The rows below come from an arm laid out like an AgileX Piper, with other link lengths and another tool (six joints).
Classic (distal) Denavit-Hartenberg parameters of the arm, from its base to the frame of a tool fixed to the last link. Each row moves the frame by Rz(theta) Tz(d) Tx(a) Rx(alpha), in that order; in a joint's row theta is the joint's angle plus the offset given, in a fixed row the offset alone. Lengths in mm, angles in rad.
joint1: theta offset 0; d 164.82; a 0; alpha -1.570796
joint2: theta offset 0.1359; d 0; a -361.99; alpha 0
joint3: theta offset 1.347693; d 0; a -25.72; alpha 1.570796
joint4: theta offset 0; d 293.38; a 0; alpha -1.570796
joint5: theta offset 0; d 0; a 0; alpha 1.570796
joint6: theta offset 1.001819; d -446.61; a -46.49; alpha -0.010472
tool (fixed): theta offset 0; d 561.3; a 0; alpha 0
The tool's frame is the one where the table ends.
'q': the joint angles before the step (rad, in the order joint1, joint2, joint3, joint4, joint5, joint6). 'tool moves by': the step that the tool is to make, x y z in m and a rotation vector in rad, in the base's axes. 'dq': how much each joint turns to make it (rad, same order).
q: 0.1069, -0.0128, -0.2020, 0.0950, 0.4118, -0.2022
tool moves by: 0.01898, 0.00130, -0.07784, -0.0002, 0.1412, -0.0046
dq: -0.0001, -0.0018, 0.2142, 0.0138, -0.0723, -0.0001
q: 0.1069, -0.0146, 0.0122, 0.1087, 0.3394, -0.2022
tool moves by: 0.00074, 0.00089, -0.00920, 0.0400, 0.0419, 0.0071
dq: 0.0000, -0.0001, 0.0118, 0.0447, 0.0258, 0.0000
